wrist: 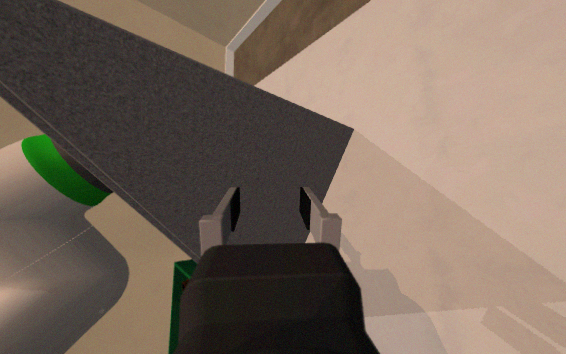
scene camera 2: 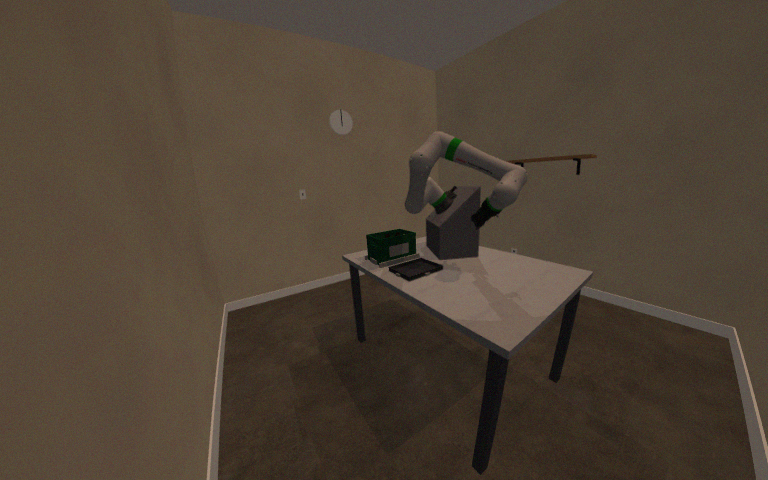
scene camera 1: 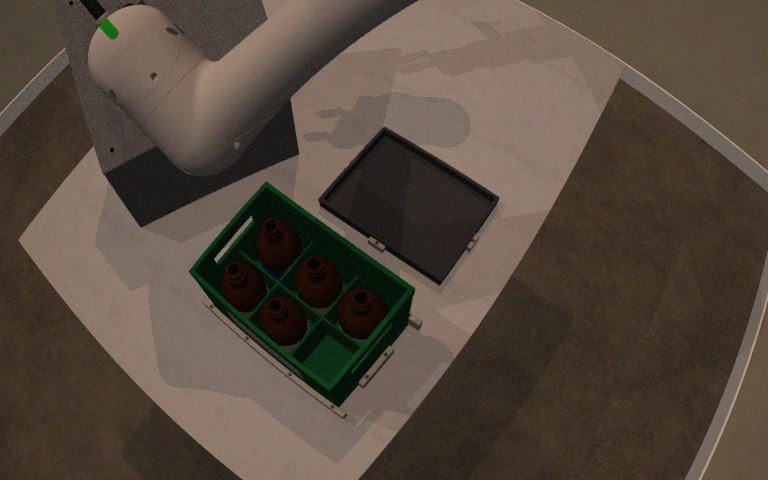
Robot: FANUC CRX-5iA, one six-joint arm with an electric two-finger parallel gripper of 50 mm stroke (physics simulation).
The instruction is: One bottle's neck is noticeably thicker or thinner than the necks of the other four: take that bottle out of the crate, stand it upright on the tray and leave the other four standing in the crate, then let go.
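Observation:
A green crate stands on the table. Five brown bottles stand upright in its compartments: back left, front left, middle back, middle front and right. The compartment nearest the lower right is empty. I cannot tell from these views which neck differs in thickness. The black tray lies flat beside the crate and is empty. My gripper is open and empty, away from crate and tray, beside the grey pedestal; its fingers are too small to make out in scene camera 2.
The grey pedestal carries the arm and stands close to the crate. Light strips and a short block border the crate. Small clips sit at the tray's edges. The arm's shadow falls beside the tray.

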